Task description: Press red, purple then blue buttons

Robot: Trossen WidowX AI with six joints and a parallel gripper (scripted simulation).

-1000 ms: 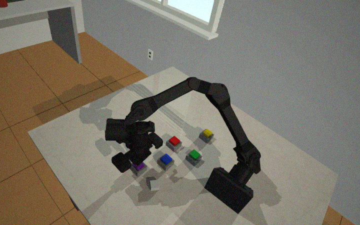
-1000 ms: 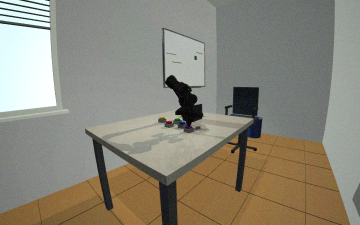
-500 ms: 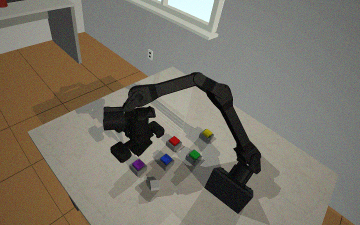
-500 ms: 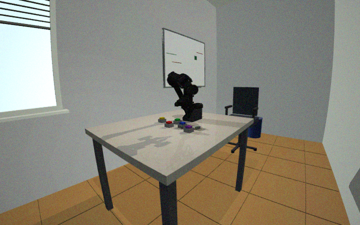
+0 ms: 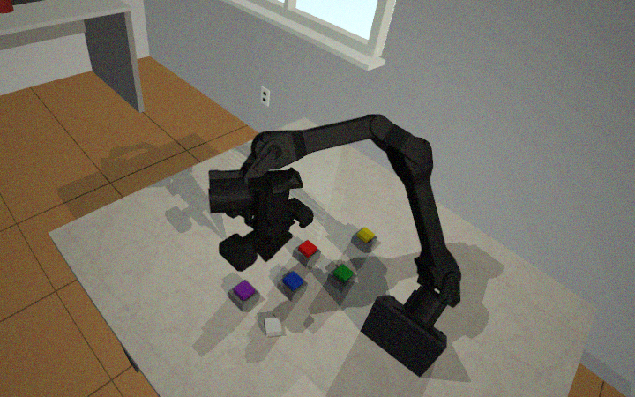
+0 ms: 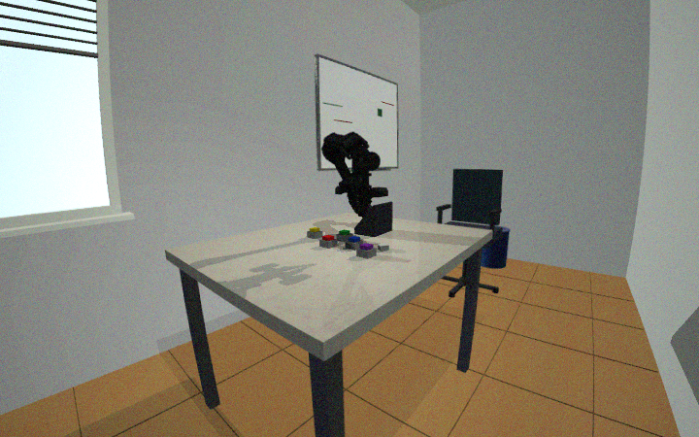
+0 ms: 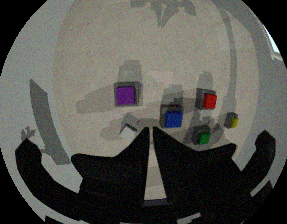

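Right now my gripper tip is 3 cm past the blue button, 6 cm to the left of it and 10 cm above it. Also, from my gripper tip: small grey block 8 cm behind, 4 cm to the left, 12 cm below; then red button 2 cm ahead, 15 cm to the right, 10 cm below; then purple button 2 cm ahead, 4 cm to the left, 10 cm below.
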